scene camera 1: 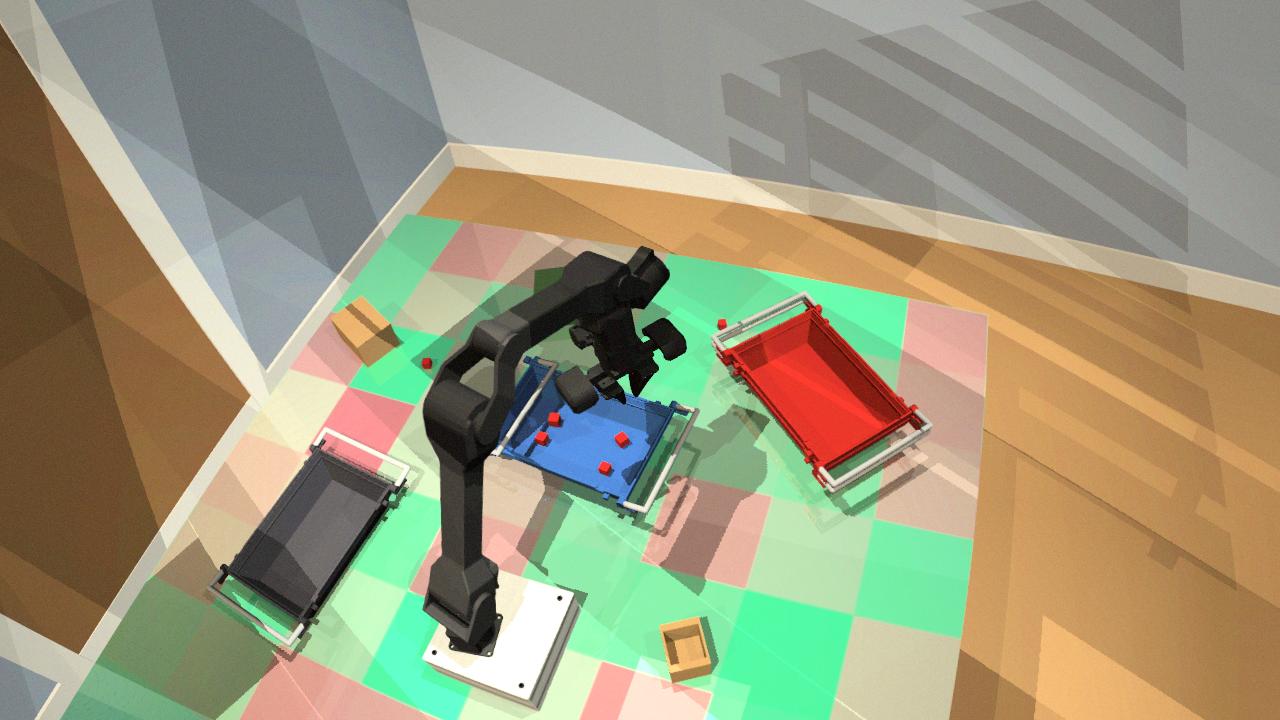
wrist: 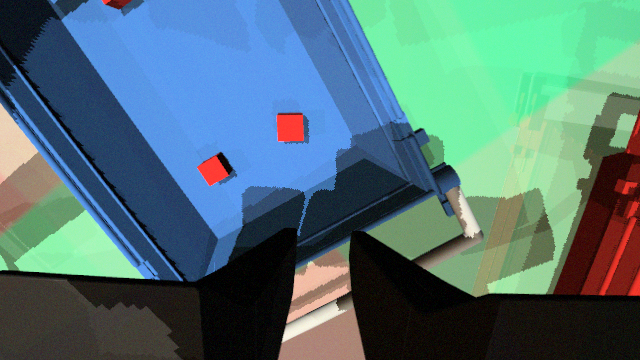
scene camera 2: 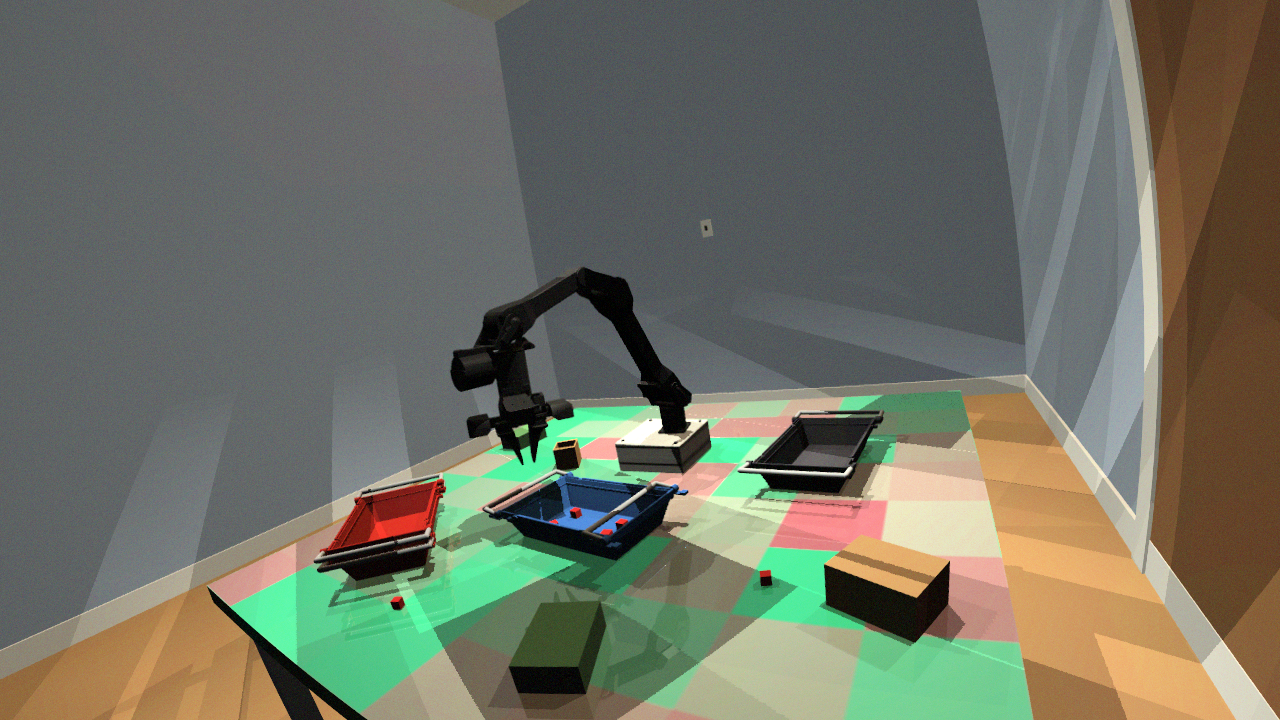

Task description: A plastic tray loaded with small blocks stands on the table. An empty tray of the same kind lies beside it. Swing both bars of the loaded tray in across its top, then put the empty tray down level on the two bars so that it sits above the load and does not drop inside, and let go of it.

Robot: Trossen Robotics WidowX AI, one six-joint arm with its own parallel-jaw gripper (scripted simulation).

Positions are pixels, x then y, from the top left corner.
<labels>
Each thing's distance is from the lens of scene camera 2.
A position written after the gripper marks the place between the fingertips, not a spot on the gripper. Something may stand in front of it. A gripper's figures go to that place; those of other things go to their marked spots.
gripper (scene camera 2: 528, 463): 94 cm
black tray (scene camera 2: 814, 454): 111 cm
</labels>
